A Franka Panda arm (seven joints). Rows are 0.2 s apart.
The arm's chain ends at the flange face. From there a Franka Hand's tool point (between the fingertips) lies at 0.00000 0.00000 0.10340 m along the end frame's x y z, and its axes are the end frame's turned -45 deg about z.
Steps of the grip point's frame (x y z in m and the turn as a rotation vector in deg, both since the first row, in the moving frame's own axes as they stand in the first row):
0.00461, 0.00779, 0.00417, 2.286, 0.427, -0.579
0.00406, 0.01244, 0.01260, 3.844, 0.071, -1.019
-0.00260, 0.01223, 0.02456, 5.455, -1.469, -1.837
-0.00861, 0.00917, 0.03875, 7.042, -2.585, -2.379
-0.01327, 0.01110, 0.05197, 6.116, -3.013, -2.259
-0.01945, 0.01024, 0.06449, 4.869, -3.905, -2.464
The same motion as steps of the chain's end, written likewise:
0.01116, 0.00570, 0.00426, 1.918, -1.315, -0.579
0.01652, 0.01087, 0.01283, 2.768, -2.668, -1.019
0.01571, 0.01542, 0.02506, 2.819, -4.896, -1.837
0.01276, 0.01799, 0.03963, 3.152, -6.807, -2.379
0.01016, 0.02095, 0.05270, 2.194, -6.455, -2.259
0.00468, 0.02198, 0.06510, 0.682, -6.204, -2.464

